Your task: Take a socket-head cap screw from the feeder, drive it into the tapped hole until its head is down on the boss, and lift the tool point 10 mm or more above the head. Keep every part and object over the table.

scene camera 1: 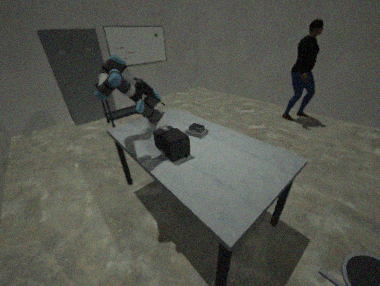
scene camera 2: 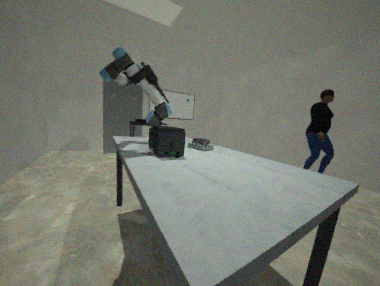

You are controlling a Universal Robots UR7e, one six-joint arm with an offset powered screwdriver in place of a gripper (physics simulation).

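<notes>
The dark box-shaped screw feeder (scene camera 1: 171, 143) (scene camera 2: 167, 141) stands upright on the table; a small green mark shows low on its face in scene camera 2. The grey workpiece, a low block with a darker raised part (scene camera 1: 197, 130) (scene camera 2: 201, 144), sits beside the feeder, apart from it. My screwdriver looks like the slim black tool, with its thin end (scene camera 1: 162, 104) (scene camera 2: 167, 101) above the far end of the table, higher than the feeder and the workpiece. Whether the bit carries a screw is too small to tell. The tapped hole and any screws cannot be made out.
The arm (scene camera 1: 115, 78) (scene camera 2: 119, 64) rises behind the feeder, folded high at the far end of the table (scene camera 1: 225, 185) (scene camera 2: 225, 200). A person (scene camera 1: 306, 55) (scene camera 2: 320, 120) is on the floor beyond the table. A dark round object (scene camera 1: 364, 270) shows at the lower right corner.
</notes>
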